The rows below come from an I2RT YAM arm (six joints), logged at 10 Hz.
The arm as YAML. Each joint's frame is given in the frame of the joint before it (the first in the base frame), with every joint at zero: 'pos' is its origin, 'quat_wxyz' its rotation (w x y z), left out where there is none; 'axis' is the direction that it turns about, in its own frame. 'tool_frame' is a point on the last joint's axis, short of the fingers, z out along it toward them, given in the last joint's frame.
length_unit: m
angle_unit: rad
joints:
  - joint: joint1
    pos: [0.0, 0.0, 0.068]
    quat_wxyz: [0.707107, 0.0, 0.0, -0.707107]
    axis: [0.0, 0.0, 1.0]
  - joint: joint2
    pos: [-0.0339, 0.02, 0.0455]
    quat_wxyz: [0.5, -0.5, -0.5, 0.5]
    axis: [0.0, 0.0, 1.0]
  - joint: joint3
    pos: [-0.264, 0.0, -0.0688]
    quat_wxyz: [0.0, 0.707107, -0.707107, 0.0]
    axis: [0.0, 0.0, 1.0]
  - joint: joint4
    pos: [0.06, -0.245, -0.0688]
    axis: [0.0, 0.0, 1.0]
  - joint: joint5
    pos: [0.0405, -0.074, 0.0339]
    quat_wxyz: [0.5, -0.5, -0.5, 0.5]
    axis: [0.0, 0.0, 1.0]
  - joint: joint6
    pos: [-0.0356, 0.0, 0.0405]
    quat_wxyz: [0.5, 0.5, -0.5, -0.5]
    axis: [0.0, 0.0, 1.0]
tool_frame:
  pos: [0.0, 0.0, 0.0]
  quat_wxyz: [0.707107, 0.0, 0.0, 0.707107]
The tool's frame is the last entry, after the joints.
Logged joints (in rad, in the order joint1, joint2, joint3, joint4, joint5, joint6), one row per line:
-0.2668 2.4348 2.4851 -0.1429 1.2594 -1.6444
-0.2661 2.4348 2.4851 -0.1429 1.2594 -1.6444
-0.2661 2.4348 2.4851 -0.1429 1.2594 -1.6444
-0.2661 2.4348 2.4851 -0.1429 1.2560 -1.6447
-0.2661 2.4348 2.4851 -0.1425 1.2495 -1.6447
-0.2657 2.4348 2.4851 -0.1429 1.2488 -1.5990
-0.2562 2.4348 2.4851 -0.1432 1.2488 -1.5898
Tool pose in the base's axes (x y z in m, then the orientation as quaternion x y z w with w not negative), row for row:
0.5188 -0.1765 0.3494 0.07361 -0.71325 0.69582 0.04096
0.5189 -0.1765 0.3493 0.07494 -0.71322 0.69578 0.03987
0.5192 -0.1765 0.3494 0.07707 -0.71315 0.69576 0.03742
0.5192 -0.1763 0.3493 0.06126 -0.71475 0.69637 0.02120
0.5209 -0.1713 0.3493 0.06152 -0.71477 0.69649 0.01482
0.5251 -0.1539 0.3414 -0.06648 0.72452 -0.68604 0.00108
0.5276 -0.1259 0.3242 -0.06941 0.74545 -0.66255 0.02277
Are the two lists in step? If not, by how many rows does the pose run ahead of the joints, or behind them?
The pose runs 2 rows ahead of the joints: the pose in row i belongs to the joints in row i + 2.
